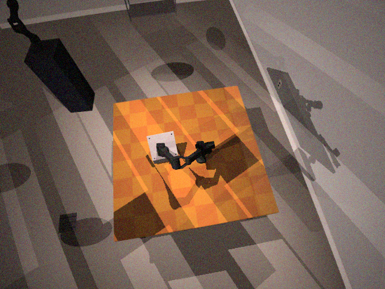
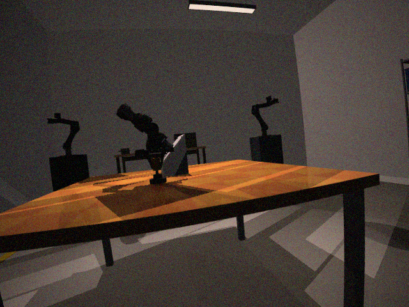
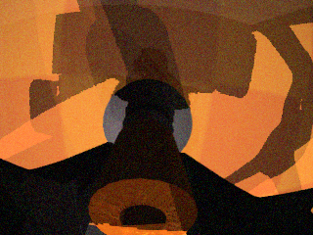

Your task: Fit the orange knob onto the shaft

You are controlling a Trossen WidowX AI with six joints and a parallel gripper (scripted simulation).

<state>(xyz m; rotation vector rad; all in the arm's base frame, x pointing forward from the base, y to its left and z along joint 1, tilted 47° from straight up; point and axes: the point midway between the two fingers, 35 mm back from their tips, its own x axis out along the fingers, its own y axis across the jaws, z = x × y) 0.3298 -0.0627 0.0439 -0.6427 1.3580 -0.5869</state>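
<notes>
My gripper tip is now 20 mm below the orange knob. Also, from my gripper tip: round dark pedestal 40 mm below.
</notes>
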